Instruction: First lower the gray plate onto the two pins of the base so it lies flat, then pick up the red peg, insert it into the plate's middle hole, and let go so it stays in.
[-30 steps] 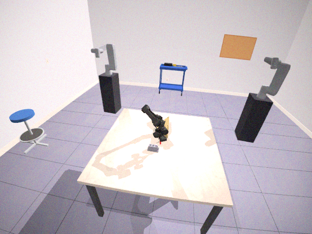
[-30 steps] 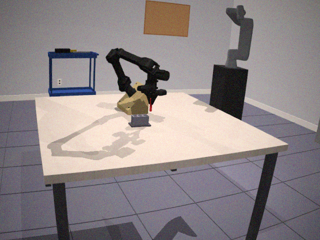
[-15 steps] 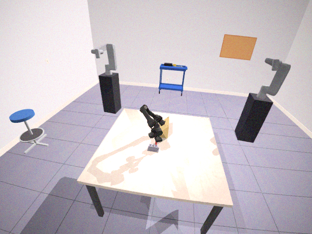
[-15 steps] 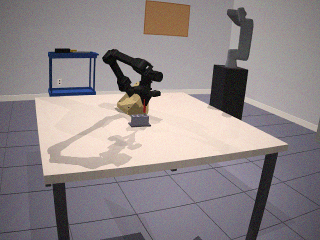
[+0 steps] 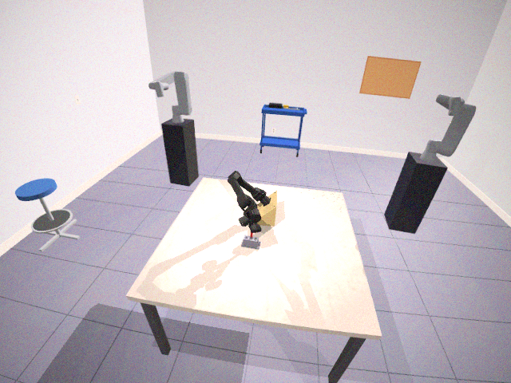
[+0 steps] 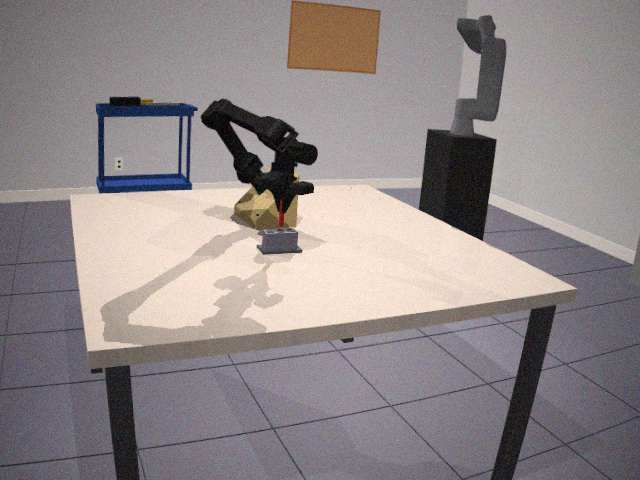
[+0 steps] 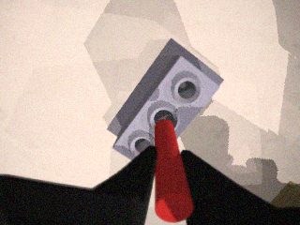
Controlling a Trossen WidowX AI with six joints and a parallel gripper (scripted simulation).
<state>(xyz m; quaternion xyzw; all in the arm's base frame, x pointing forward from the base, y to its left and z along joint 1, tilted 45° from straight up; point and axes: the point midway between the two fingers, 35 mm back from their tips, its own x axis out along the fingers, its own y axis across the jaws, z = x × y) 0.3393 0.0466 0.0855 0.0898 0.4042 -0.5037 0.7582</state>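
Right now the red peg is right at my gripper tip. Round my gripper tip: dark base (11 cm below); gray plate (7 cm below).
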